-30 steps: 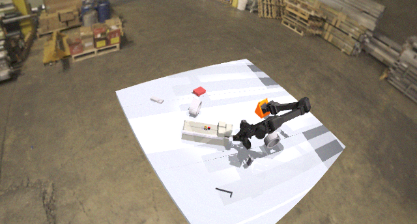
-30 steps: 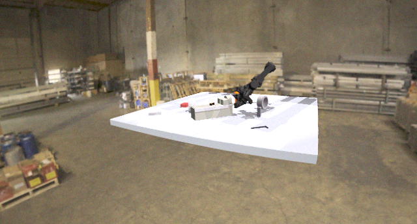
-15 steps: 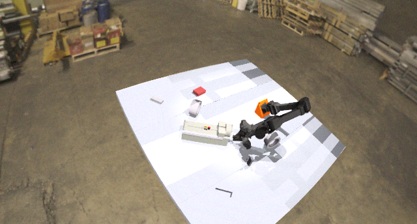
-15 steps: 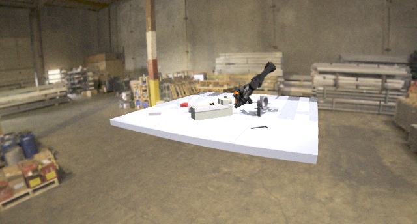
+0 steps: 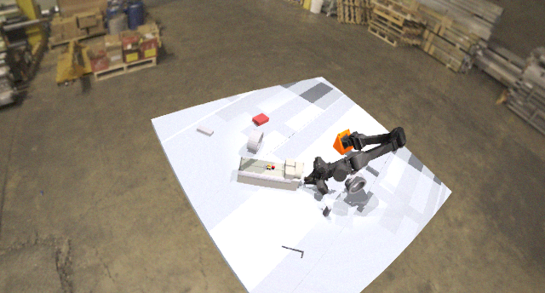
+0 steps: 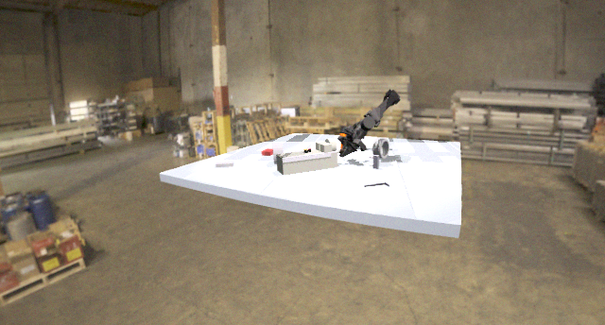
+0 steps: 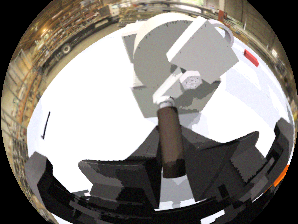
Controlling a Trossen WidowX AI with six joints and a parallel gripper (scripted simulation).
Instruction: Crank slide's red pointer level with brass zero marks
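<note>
My gripper tip is 10 mm past the dark crank handle, 10 mm to the right of it and 30 mm below it. The rest, counted from my gripper tip: hex key (260 mm ahead, 220 mm to the left, 40 mm below); red pointer (90 mm ahead, 120 mm to the right, 40 mm above); small clip (30 mm ahead, 160 mm to the left, 10 mm below).
</note>
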